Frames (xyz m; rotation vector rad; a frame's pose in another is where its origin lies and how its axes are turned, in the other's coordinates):
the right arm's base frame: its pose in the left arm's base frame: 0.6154 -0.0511 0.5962 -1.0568 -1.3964 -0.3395
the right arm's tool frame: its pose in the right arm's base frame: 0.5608 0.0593 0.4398 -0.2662 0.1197 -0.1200
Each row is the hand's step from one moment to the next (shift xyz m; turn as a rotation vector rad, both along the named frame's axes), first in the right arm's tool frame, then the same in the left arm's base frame.
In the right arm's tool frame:
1: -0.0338 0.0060 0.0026 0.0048 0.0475 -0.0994
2: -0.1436 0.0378 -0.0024 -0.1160 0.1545 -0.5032
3: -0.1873 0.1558 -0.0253 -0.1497 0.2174 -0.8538
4: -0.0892 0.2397 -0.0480 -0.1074 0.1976 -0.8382
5: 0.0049 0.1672 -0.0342 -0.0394 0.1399 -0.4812
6: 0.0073 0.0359 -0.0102 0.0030 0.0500 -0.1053
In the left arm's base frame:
1: -0.0015 -0.0031 -0.0343 0.0820 -0.0734 0.0071
2: 0.0101 -0.0211 -0.1467 0.3126 -0.4322 -0.0778
3: 0.1183 -0.0113 -0.2142 0.4980 -0.7381 -0.0759
4: 0.2202 0.0185 -0.1374 0.4815 -0.7213 -0.0327
5: 0.1656 0.0272 -0.0313 0.3043 -0.4001 -0.0039
6: 0.0377 0.0046 -0.0003 0.0862 -0.0783 0.0056

